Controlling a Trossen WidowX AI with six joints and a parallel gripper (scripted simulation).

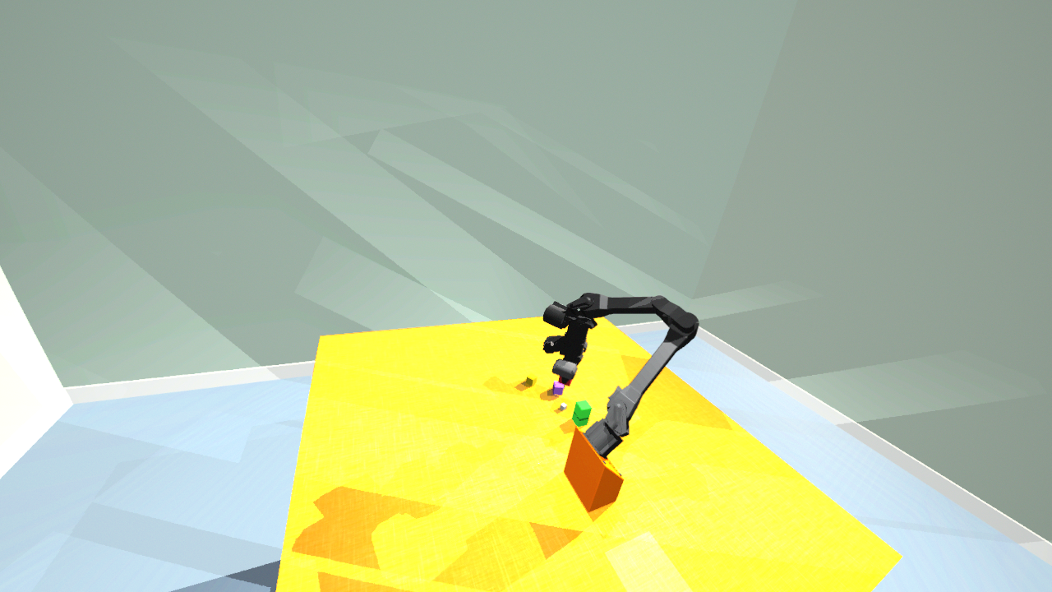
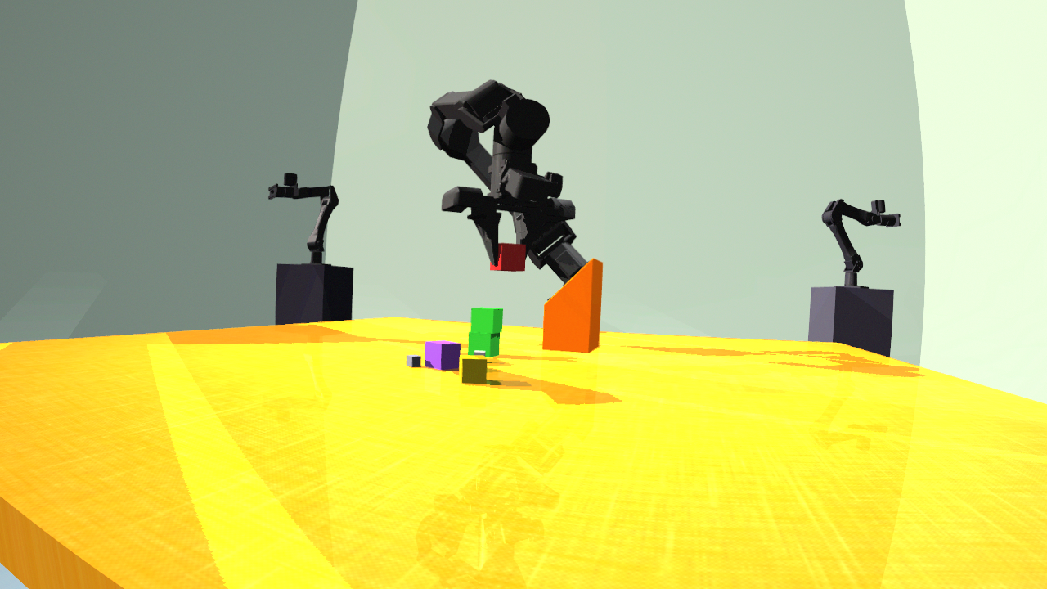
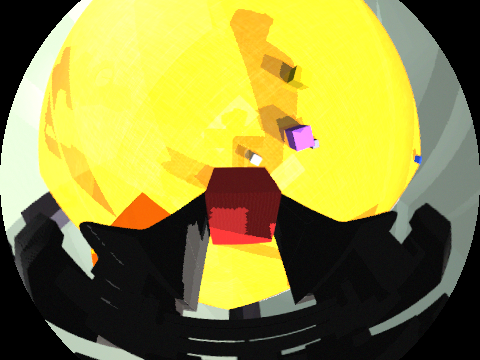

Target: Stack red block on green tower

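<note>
My gripper tip is now 130 mm above the tiny pale cube, 30 mm to the left of it and 10 mm short of it. Round my gripper tip: purple cube (120 mm below, 90 mm ahead, 60 mm to the right); red block (10 mm above).
</note>
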